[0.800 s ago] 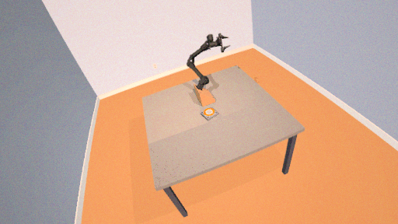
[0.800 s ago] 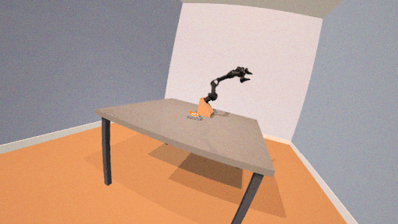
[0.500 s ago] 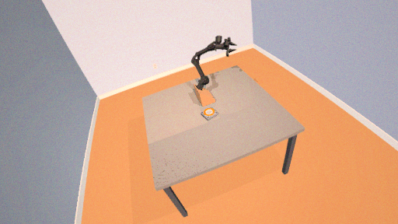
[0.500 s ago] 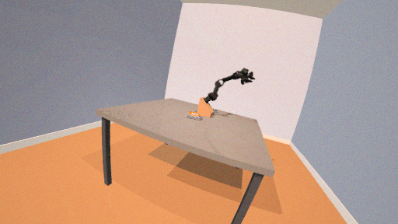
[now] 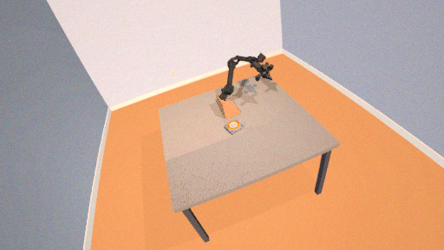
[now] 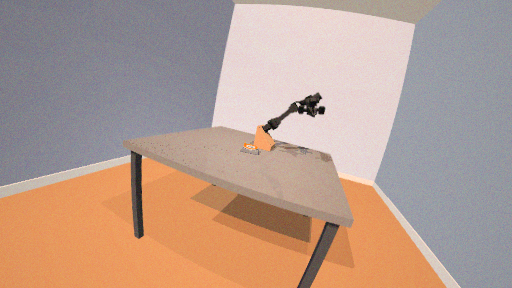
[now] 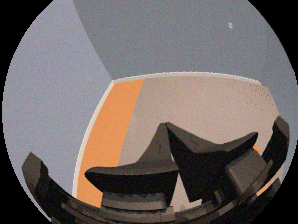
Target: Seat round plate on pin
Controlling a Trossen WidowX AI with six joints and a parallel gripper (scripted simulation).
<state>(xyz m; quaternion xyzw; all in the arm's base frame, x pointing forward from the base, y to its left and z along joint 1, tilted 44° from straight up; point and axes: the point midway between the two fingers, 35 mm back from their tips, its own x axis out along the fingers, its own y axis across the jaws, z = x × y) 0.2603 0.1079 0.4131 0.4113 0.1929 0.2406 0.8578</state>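
Right now the grey base is 1 cm behind my gripper tip, 39 cm to the right of it and 32 cm below it.
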